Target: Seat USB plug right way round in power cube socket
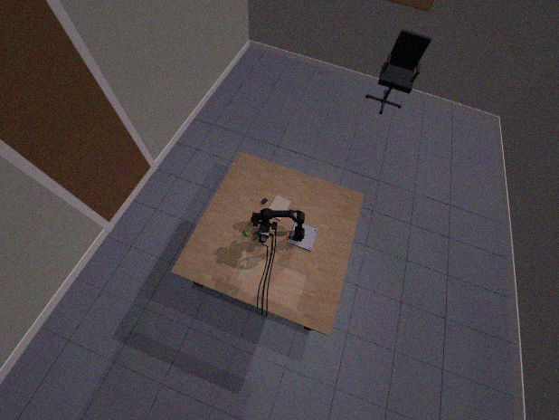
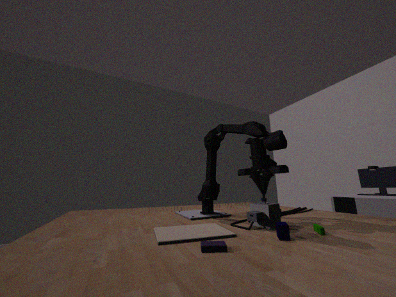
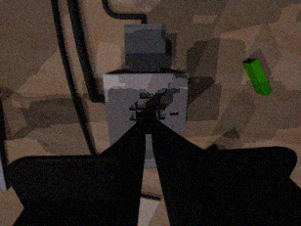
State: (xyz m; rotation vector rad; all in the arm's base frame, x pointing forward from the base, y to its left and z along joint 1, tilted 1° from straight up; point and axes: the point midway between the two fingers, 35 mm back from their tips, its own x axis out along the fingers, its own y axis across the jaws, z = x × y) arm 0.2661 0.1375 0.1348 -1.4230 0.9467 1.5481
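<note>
My gripper tip is now 20 mm above the dark USB plug. The rest, counted from my gripper tip: dark blue block: 150 mm ahead, 90 mm below, 60 mm to the right; then green block: 140 mm ahead, 100 mm below, 90 mm to the left; then USB socket: 40 mm below.
</note>
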